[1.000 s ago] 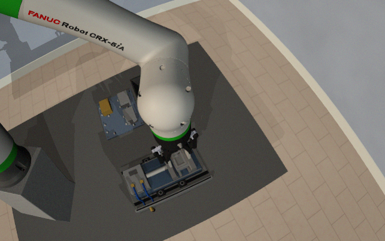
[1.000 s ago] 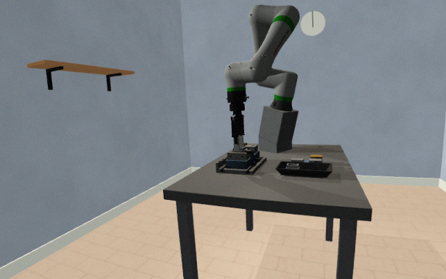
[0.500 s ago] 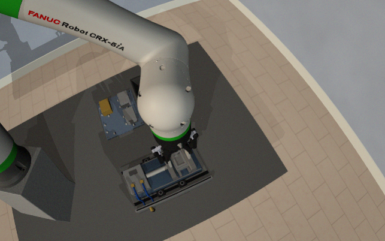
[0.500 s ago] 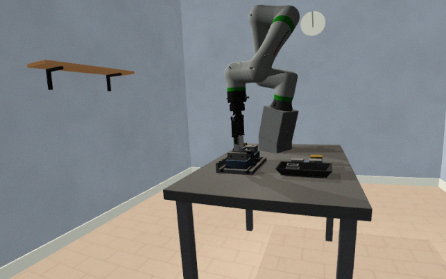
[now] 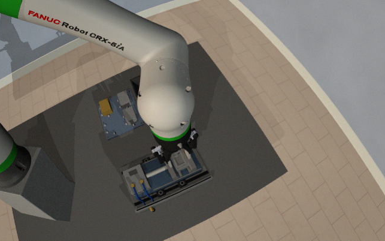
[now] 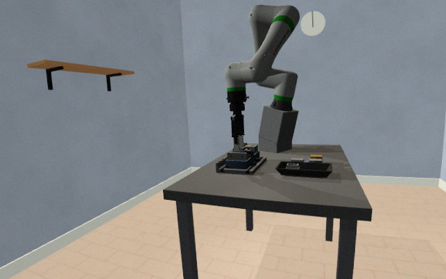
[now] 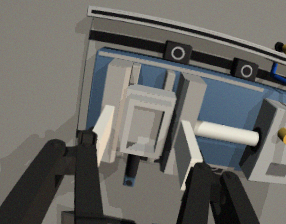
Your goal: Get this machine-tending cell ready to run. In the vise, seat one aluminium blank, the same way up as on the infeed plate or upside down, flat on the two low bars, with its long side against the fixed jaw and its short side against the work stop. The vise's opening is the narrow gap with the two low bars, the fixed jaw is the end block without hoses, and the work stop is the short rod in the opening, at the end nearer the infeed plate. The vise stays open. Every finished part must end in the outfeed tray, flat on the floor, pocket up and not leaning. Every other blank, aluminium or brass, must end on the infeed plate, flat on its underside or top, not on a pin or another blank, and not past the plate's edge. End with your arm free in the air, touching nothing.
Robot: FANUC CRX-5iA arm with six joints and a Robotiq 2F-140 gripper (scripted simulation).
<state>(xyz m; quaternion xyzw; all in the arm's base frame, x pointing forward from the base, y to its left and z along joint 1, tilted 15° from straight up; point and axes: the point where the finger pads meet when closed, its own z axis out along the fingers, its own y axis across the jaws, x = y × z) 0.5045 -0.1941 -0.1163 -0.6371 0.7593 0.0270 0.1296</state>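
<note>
Now: the white rod 9 cm behind my hand, 2 cm to the left of it and 6 cm below it. The rest, counted from my hand: brass blank 13 cm behind, 40 cm to the left, 11 cm below; then vise 7 cm behind, 1 cm to the left, 10 cm below.
</note>
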